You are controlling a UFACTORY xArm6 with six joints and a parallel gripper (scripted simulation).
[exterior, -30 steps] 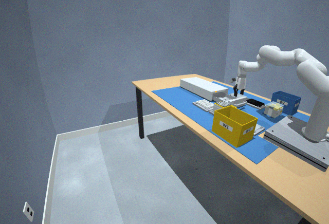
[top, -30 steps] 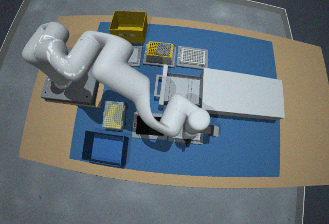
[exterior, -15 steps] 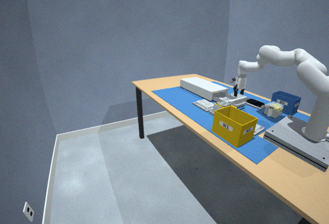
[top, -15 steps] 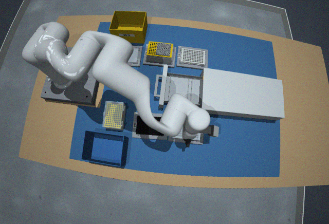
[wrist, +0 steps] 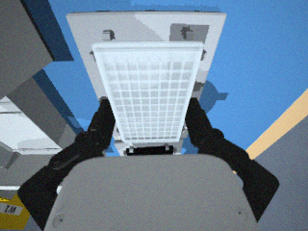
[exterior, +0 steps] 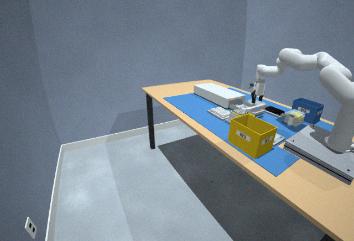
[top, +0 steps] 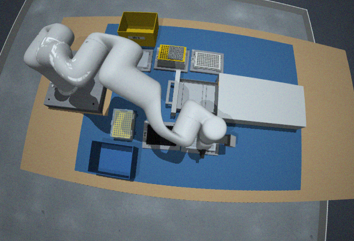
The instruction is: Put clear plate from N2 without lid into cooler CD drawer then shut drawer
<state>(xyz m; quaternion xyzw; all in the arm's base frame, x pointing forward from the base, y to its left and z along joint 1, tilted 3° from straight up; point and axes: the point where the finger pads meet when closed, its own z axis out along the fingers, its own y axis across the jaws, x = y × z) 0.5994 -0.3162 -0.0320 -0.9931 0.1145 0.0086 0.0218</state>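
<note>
Now: hand 30 mm above the grey work nest N2. Round my hand: black plate (170 mm behind, 40 mm to the left, 20 mm below); then clear plate (10 mm below); then cooler drawer (20 mm ahead, 190 mm to the left, 10 mm below).
</note>
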